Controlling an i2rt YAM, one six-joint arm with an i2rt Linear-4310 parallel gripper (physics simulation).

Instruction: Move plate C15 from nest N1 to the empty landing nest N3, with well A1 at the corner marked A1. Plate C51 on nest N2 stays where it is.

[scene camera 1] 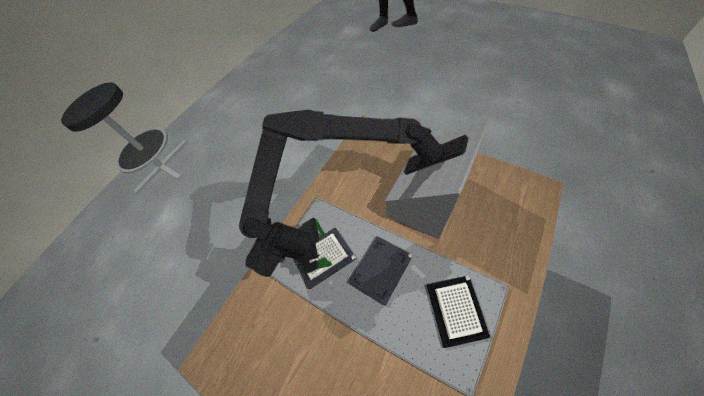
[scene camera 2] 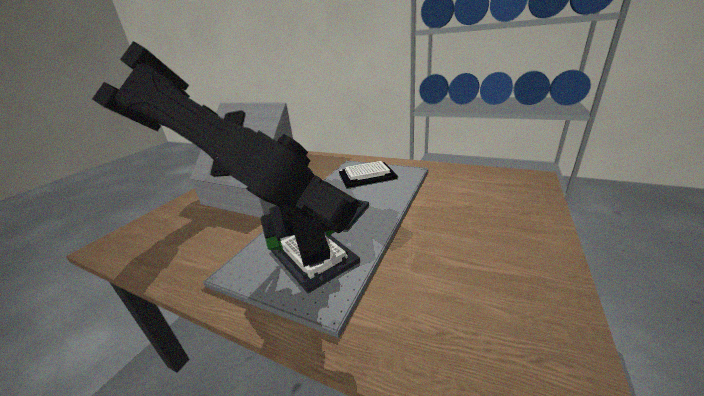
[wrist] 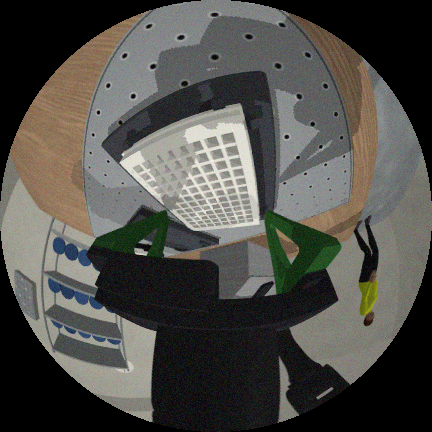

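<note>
A white well plate (scene camera 1: 334, 249) (scene camera 2: 342, 254) (wrist: 220, 172) sits on a dark nest (scene camera 1: 311, 284) (scene camera 2: 310, 285) (wrist: 260, 92) at the arm's end of the perforated board. My gripper (scene camera 1: 322, 246) (scene camera 2: 301, 238) (wrist: 216, 215) is open, its green fingers wide apart over this plate, holding nothing. The empty dark nest (scene camera 1: 382, 270) (wrist: 185, 235) lies in the middle of the board. Another white plate (scene camera 1: 459, 311) (scene camera 2: 367, 170) sits on a black nest (scene camera 1: 438, 320) at the far end. A small white marker shows at one corner of each nest in scene camera 1. Plate and nest labels are not readable.
The nests stand on a grey perforated board (scene camera 1: 400, 325) (scene camera 2: 390, 200) on a wooden table (scene camera 1: 270, 340) (scene camera 2: 490, 260). A grey sloped block (scene camera 1: 425, 215) (scene camera 2: 257, 117) stands beside the board. Beyond the table are a stool (scene camera 1: 92, 107), a shelf rack (scene camera 2: 413, 60) and a person (wrist: 369, 295).
</note>
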